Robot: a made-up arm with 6 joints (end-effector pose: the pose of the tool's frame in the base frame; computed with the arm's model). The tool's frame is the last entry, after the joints.
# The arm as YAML. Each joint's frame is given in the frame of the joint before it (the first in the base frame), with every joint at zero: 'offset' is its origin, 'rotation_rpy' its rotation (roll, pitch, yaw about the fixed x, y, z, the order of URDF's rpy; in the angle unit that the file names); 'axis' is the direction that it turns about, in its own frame. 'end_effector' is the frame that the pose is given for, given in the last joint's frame.
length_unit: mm
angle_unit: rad
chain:
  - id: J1
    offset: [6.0, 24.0, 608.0]
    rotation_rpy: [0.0, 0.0, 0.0]
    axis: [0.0, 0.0, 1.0]
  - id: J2
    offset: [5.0, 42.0, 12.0]
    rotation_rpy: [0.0, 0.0, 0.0]
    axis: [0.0, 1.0, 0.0]
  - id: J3
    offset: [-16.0, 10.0, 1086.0]
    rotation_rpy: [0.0, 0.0, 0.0]
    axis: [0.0, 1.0, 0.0]
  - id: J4
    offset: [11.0, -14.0, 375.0]
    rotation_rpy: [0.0, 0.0, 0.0]
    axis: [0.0, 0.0, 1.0]
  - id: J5
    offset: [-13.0, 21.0, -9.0]
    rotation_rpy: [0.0, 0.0, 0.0]
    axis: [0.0, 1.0, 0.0]
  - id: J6
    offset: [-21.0, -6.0, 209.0]
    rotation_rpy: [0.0, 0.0, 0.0]
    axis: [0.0, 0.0, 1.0]
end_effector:
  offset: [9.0, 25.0, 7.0]
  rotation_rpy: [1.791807, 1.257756, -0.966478]
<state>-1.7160 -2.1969 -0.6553 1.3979 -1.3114 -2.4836</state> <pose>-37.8 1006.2 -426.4 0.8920 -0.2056 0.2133 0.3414</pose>
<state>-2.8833 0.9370 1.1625 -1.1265 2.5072 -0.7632</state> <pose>-967.2 -179.0 1107.7 0.2841 -0.9188 -0.2567 0.0961</pose>
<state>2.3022 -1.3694 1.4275 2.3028 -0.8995 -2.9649</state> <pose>671.5 -565.2 1292.4 0.1367 0.3889 -0.5082 0.7562</pose>
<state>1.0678 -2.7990 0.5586 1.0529 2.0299 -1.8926</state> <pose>-463.0 -425.5 -496.3 -0.8039 0.4769 0.2582 0.2440</pose>
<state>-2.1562 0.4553 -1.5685 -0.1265 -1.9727 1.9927</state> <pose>-28.4 -164.1 1546.9 -0.5064 -0.4770 -0.4246 0.5795</pose>
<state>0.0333 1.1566 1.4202 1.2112 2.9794 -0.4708</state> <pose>1087.7 131.7 948.7 -0.6882 0.4411 0.3782 0.4345</pose>
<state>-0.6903 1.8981 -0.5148 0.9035 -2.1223 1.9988</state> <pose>895.6 -826.4 429.3 0.7702 0.0935 -0.0016 0.6309</pose>
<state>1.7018 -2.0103 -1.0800 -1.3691 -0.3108 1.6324</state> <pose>-24.3 -996.5 -412.8 -0.7229 -0.1803 -0.4657 0.4774</pose>
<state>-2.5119 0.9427 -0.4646 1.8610 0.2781 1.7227</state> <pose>-893.1 -672.2 1795.9 0.7330 0.4595 -0.2649 0.4260</pose>
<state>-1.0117 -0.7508 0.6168 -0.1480 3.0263 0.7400</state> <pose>-310.4 663.1 1564.7 0.0908 -0.6451 0.4778 0.5894</pose>
